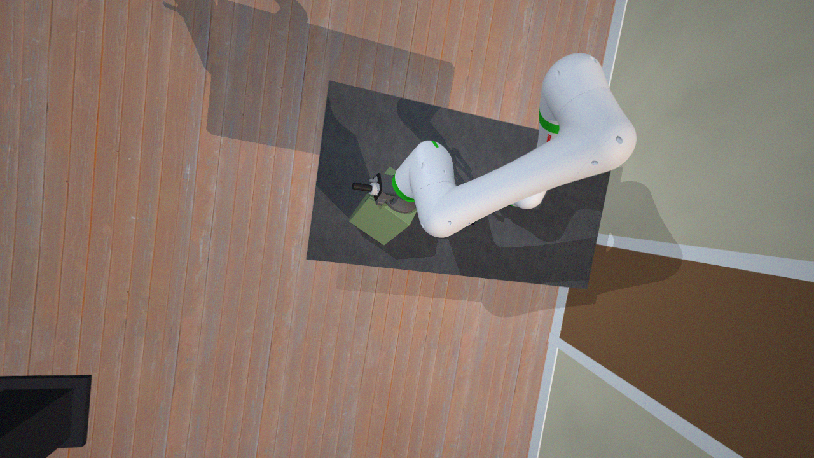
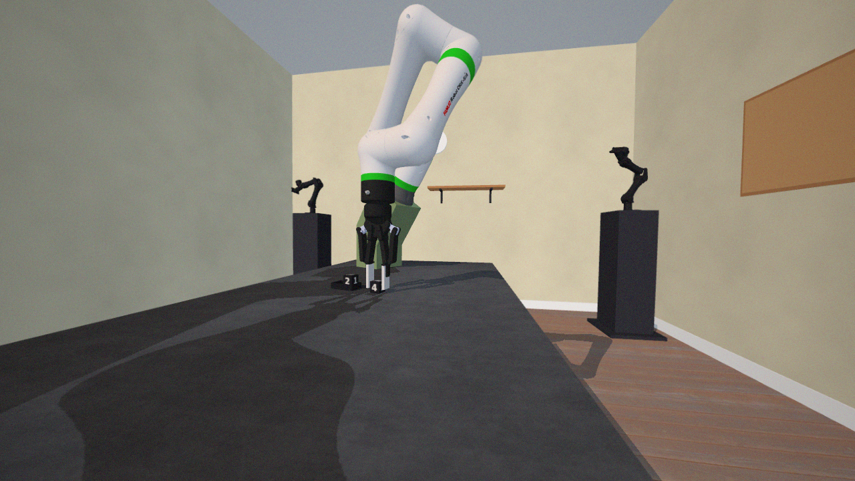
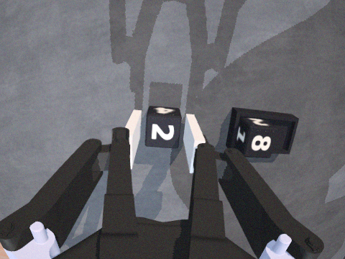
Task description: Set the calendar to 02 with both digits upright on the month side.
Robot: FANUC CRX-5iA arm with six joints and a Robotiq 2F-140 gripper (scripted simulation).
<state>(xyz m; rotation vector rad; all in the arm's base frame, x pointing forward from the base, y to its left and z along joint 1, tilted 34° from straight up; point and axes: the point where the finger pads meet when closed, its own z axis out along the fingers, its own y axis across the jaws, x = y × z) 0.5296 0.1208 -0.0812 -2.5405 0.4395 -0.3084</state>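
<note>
The black number cube is 30 mm below my hand. From my hand the other things lie so: black tray (110 mm to the right, 30 mm below, 30 mm behind).
</note>
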